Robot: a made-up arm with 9 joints. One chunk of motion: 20 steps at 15 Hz.
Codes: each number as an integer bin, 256 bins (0 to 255) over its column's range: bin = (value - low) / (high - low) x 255, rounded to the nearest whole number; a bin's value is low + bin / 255 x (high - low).
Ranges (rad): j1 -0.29..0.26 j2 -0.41..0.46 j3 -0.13..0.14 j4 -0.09..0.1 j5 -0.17..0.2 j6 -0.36..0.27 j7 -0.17..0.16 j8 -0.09..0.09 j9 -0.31..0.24
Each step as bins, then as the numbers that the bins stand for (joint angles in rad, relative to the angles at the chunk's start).
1 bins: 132 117 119 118 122 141 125 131 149
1 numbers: -0.0053 -0.0108 -0.0040 -0.0021 0.0070 -0.0116 -0.0082 0.0025 0.0114
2 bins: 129 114 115 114 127 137 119 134 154
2 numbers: -0.0118 -0.0211 -0.0082 -0.0051 0.0143 -0.0215 -0.0160 0.0046 0.0222
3 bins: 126 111 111 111 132 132 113 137 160
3 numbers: -0.0182 -0.0313 -0.0125 -0.0073 0.0215 -0.0339 -0.0238 0.0067 0.0351
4 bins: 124 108 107 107 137 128 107 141 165
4 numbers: -0.0225 -0.0415 -0.0167 -0.0103 0.0288 -0.0438 -0.0315 0.0095 0.0459
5 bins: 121 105 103 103 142 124 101 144 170
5 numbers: -0.0290 -0.0518 -0.0209 -0.0133 0.0360 -0.0536 -0.0393 0.0116 0.0567
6 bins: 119 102 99 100 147 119 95 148 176
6 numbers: -0.0333 -0.0620 -0.0252 -0.0155 0.0433 -0.0660 -0.0471 0.0145 0.0696
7 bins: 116 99 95 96 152 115 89 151 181
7 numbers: -0.0398 -0.0722 -0.0294 -0.0185 0.0505 -0.0759 -0.0548 0.0166 0.0804
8 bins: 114 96 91 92 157 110 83 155 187
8 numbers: -0.0441 -0.0825 -0.0336 -0.0215 0.0578 -0.0882 -0.0626 0.0194 0.0933
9 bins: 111 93 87 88 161 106 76 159 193
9 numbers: -0.0506 -0.0927 -0.0379 -0.0244 0.0636 -0.0981 -0.0716 0.0222 0.1063
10 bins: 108 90 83 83 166 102 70 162 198
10 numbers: -0.0571 -0.1029 -0.0421 -0.0282 0.0709 -0.1080 -0.0794 0.0244 0.1171
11 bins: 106 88 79 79 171 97 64 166 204
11 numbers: -0.0614 -0.1098 -0.0464 -0.0311 0.0781 -0.1204 -0.0872 0.0272 0.1300
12 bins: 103 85 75 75 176 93 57 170 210
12 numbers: -0.0678 -0.1200 -0.0506 -0.0341 0.0854 -0.1302 -0.0962 0.0300 0.1429
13 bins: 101 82 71 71 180 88 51 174 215
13 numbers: -0.0722 -0.1302 -0.0548 -0.0371 0.0912 -0.1426 -0.1040 0.0328 0.1537
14 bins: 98 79 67 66 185 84 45 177 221
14 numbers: -0.0786 -0.1405 -0.0591 -0.0408 0.0984 -0.1525 -0.1118 0.0349 0.1667
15 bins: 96 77 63 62 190 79 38 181 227
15 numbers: -0.0829 -0.1473 -0.0633 -0.0438 0.1057 -0.1648 -0.1208 0.0378 0.1796
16 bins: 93 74 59 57 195 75 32 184 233
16 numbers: -0.0894 -0.1575 -0.0675 -0.0475 0.1129 -0.1747 -0.1286 0.0399 0.1925
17 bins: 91 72 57 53 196 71 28 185 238
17 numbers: -0.0937 -0.1644 -0.0696 -0.0505 0.1144 -0.1846 -0.1338 0.0406 0.2033
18 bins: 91 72 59 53 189 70 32 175 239
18 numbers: -0.0937 -0.1644 -0.0675 -0.0505 0.1042 -0.1871 -0.1286 0.0335 0.2055
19 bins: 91 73 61 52 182 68 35 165 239
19 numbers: -0.0937 -0.1609 -0.0654 -0.0513 0.0941 -0.1920 -0.1247 0.0265 0.2055
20 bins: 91 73 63 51 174 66 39 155 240
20 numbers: -0.0937 -0.1609 -0.0633 -0.0520 0.0825 -0.1969 -0.1195 0.0194 0.2076
